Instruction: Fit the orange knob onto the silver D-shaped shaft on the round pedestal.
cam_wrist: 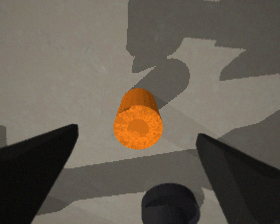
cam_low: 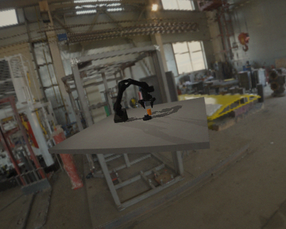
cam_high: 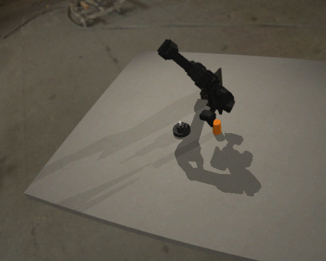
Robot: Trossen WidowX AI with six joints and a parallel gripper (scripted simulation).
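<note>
Right now my gripper tip is 30 mm above the orange knob. The rest, counted from my gripper tip: round pedestal 170 mm to the right, 40 mm below, 20 mm ahead.
</note>
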